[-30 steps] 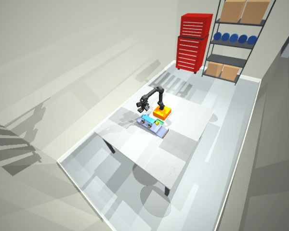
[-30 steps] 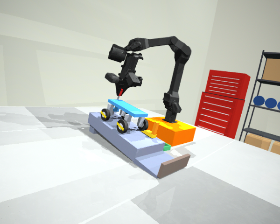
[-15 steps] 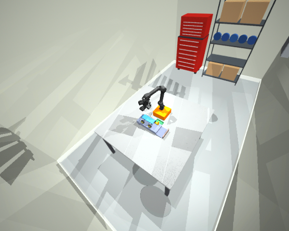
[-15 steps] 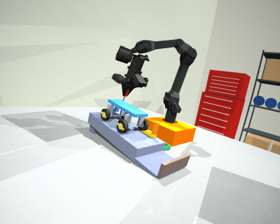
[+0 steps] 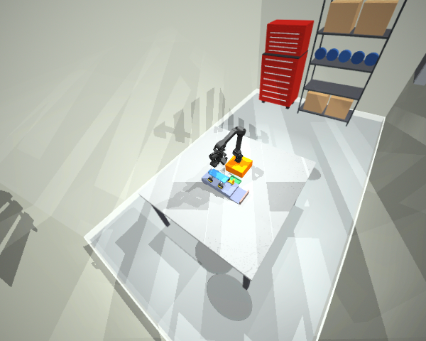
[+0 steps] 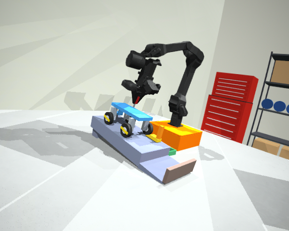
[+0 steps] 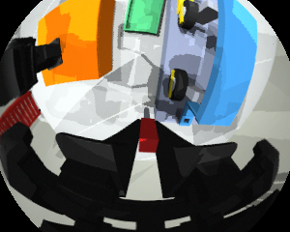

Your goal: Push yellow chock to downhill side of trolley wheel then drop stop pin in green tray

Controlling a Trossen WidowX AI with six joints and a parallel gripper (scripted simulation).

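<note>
Right now the yellow chock is 6 cm ahead of my gripper tip, 19 cm to the left of it and 8 cm below it. Also, from my gripper tip: grey-blue ramp: 11 cm ahead, 8 cm to the left, 12 cm below; then stop pin: right at my gripper tip; then trolley: 11 cm ahead, 8 cm to the left, 5 cm below.
</note>
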